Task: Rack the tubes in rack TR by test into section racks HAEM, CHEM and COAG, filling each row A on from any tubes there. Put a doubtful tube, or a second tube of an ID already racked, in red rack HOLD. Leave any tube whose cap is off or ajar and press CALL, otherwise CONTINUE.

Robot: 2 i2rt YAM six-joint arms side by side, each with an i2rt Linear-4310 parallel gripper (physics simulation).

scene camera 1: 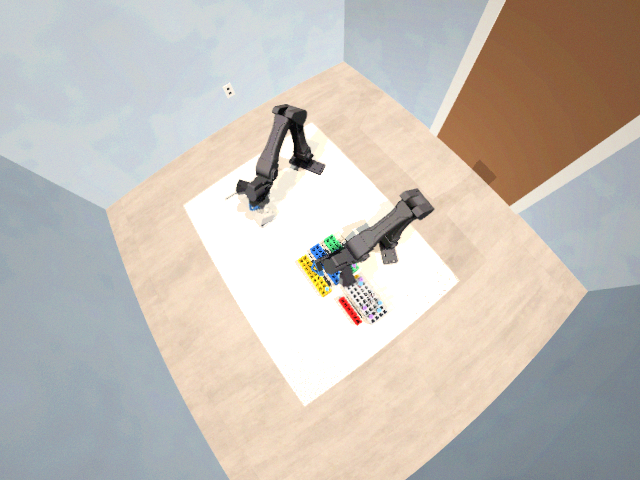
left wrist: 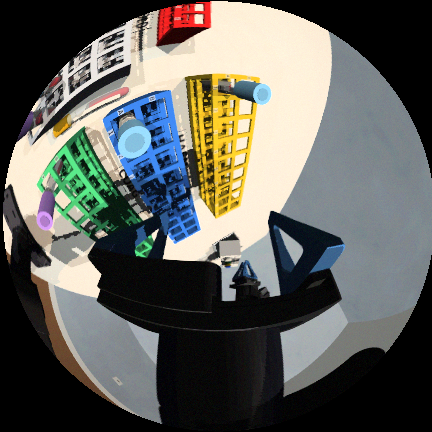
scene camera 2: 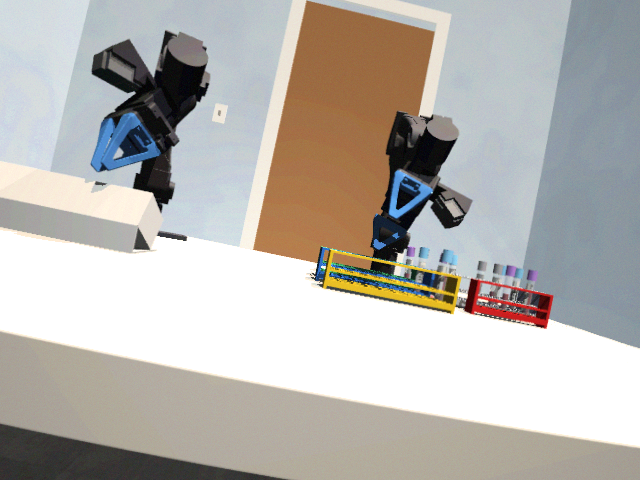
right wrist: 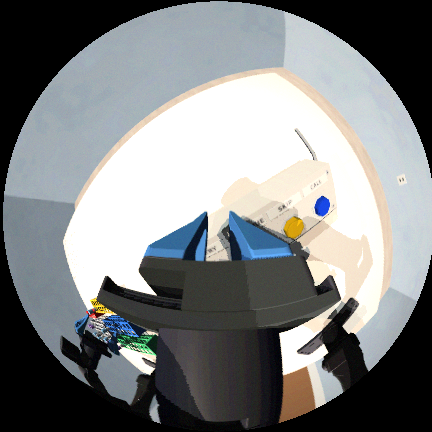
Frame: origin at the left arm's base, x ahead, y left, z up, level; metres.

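Where they show: left gripper, fingertip midpoint: [scene camera 1: 319, 264] [left wrist: 218, 216] [scene camera 2: 383, 233] [right wrist: 102, 324]; right gripper, fingertip midpoint: [scene camera 1: 251, 208] [left wrist: 244, 260] [scene camera 2: 99, 167] [right wrist: 217, 216]; left arm's base, origin of the base link: [scene camera 1: 386, 243]; right arm's base, origin of the base link: [scene camera 1: 307, 164] [right wrist: 329, 329].
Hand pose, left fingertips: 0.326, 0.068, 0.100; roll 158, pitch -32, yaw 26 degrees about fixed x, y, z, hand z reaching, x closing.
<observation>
Things, the pixels of their centre, and the offset from my left fingertips, as dx, dy, dz. "*": a spot on its surface instead.
- button box, body centre: [right wrist: 263, 221] [scene camera 2: 73, 207] [left wrist: 229, 255] [scene camera 1: 255, 204] +0.278, -0.368, -0.058
- CALL button, body centre: [right wrist: 320, 205] +0.296, -0.444, -0.036
- SKIP button, body centre: [right wrist: 292, 226] +0.271, -0.401, -0.036
- blue rack, surface spot: [left wrist: 135, 101] * -0.075, +0.078, -0.043
- yellow rack, body centre: [left wrist: 218, 150] [scene camera 2: 389, 280] [right wrist: 107, 302] [scene camera 1: 314, 276] +0.034, +0.033, -0.071
- purple-capped tube, body centre: [left wrist: 52, 180] [scene camera 2: 408, 267] -0.149, +0.027, -0.049
- green rack, surface spot: [left wrist: 87, 137] * -0.119, +0.042, -0.093
- White rack TR, body centre: [scene camera 2: 484, 295] [scene camera 1: 366, 300] [right wrist: 105, 328] -0.173, +0.176, -0.071
- pink-and-yellow item, surface spot: [left wrist: 62, 125] * -0.150, +0.065, -0.084
- thin cable, surface spot: [right wrist: 306, 142] * +0.422, -0.471, -0.093
My right gripper [right wrist: 217, 216] [scene camera 2: 99, 169] is shut and empty above the button box [right wrist: 309, 172] [scene camera 2: 67, 219]; its finger covers most of the CONTINUE label, and the green button is hidden. The CALL button [right wrist: 322, 206] is blue, the SKIP button [right wrist: 293, 227] yellow. My left gripper [left wrist: 218, 216] [scene camera 2: 386, 231] is open and empty above the section racks. A light-blue-capped tube [left wrist: 134, 140] stands in the blue rack [left wrist: 135, 101], another light-blue-capped tube [left wrist: 261, 93] in the yellow rack [left wrist: 215, 145] [scene camera 1: 314, 275], a purple-capped tube [left wrist: 45, 212] in the green rack [left wrist: 87, 137]. White rack TR [scene camera 1: 363, 296] holds several tubes.
Red rack HOLD [scene camera 1: 349, 310] [scene camera 2: 509, 314] [left wrist: 185, 22] stands beside the white rack; whether it holds tubes is unclear. In the left wrist view a pink-and-yellow item [left wrist: 62, 125] lies between the white and green racks. A thin cable [right wrist: 306, 142] runs from the button box.
</observation>
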